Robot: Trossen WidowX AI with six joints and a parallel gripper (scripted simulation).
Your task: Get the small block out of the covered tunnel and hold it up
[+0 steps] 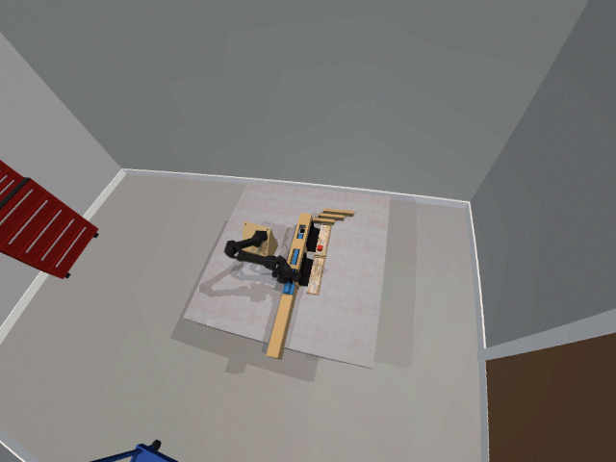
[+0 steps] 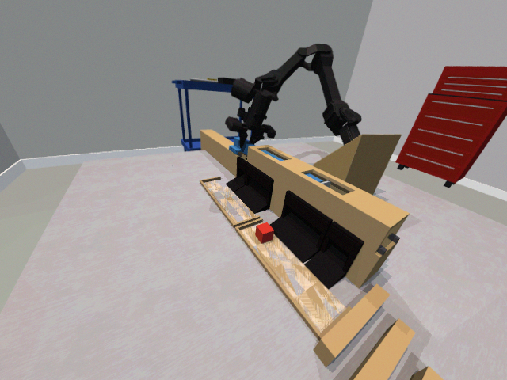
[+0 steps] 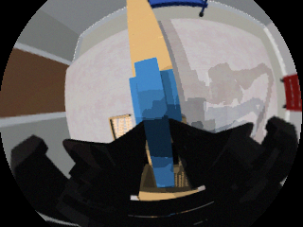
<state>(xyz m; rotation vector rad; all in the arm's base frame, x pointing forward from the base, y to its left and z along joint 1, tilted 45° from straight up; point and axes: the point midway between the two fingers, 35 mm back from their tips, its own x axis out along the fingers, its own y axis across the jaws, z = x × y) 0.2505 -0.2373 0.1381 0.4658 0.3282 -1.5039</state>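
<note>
My gripper tip is 70 mm to the right of the tan covered tunnel, 50 mm above it and 20 mm short of it.
</note>
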